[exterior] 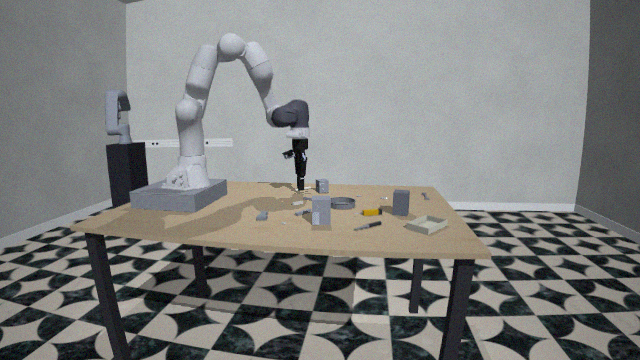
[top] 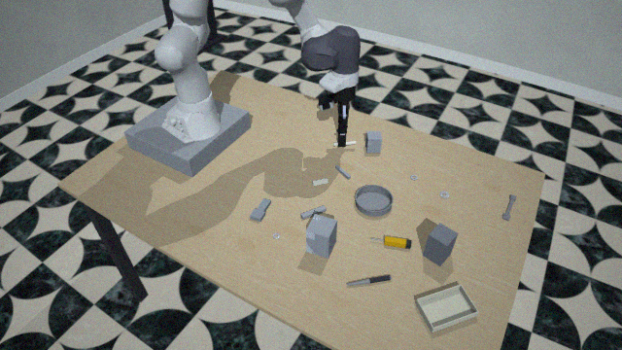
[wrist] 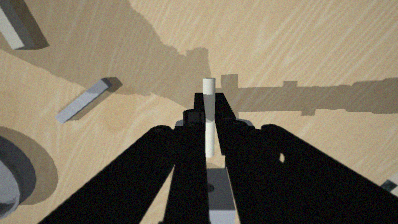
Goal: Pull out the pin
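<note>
Right now the small grey block is 90 mm ahead of my hand, 50 mm to the left of it and 20 mm below it. From my hand the other things lie so: round grey dish: 210 mm ahead, 190 mm to the right, 40 mm below; short grey bar: 110 mm to the right, 70 mm ahead, 50 mm below; cream pin: 30 mm below, 10 mm to the left, 10 mm ahead.
</note>
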